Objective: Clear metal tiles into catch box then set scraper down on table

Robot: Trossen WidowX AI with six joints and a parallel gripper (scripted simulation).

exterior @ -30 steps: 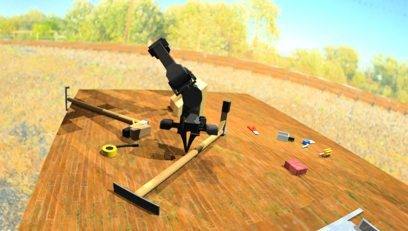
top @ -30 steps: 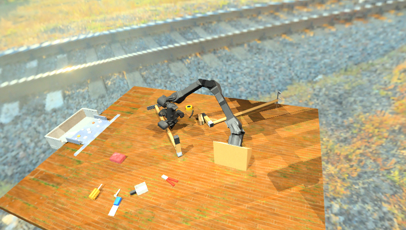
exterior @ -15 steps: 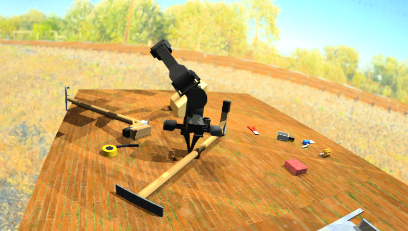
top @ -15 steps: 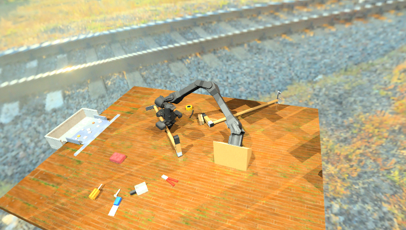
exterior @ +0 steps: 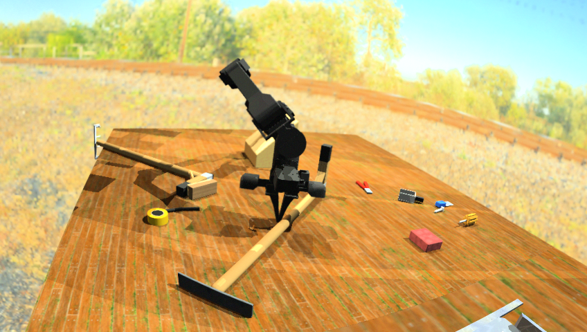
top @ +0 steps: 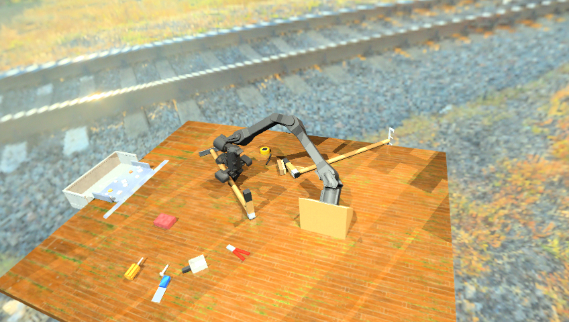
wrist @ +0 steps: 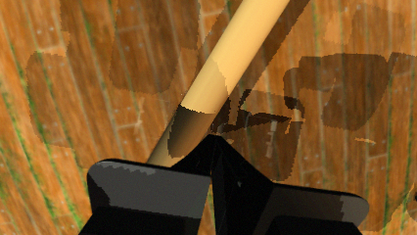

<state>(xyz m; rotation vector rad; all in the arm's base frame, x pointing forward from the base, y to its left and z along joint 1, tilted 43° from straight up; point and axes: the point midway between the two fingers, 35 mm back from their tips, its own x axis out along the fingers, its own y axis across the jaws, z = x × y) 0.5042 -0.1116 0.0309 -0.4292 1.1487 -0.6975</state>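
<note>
The long scraper is 5 cm above my gripper tip and 3 cm ahead of it. From my gripper tip the other things lie so: red block 34 cm to the left, 14 cm ahead; then wooden block 17 cm to the right, 17 cm behind, 1 cm above; then yellow tape roll 28 cm to the right, 2 cm behind.
</note>
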